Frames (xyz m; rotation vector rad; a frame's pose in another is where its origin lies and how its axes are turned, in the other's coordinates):
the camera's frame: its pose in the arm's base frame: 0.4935 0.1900 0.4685 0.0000 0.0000 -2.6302
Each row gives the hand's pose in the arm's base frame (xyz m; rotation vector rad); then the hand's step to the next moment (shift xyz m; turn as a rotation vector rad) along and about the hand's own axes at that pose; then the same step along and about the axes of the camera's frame.
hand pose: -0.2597 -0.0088 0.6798 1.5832 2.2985 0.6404
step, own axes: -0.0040 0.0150 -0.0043 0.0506 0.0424 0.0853
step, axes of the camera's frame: -0.0101 0.0057 0.0112 -0.0861 -0.0401 -0.0512
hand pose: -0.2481 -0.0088 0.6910 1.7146 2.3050 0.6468
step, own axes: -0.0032 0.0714 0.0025 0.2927 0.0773 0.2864
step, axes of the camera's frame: -0.0622 0.0187 0.0299 -0.2566 -0.2685 -0.1890
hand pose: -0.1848 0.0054 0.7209 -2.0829 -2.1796 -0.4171
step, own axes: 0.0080 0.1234 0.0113 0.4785 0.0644 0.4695
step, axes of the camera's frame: -0.1143 0.0479 0.0071 -0.3654 -0.4677 -0.3183
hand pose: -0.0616 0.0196 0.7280 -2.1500 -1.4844 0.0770
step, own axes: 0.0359 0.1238 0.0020 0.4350 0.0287 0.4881
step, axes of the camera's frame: -0.1043 0.0585 -0.0482 -0.3075 -0.4749 -0.3289
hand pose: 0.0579 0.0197 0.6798 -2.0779 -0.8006 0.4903
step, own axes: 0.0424 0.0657 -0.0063 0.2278 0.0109 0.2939
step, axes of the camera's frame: -0.0490 0.0317 -0.0524 -0.1515 -0.2810 -0.1909
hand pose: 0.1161 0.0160 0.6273 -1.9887 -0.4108 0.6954
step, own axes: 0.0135 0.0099 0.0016 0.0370 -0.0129 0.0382
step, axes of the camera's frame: -0.0101 0.0015 -0.0133 -0.0301 -0.0433 -0.0146
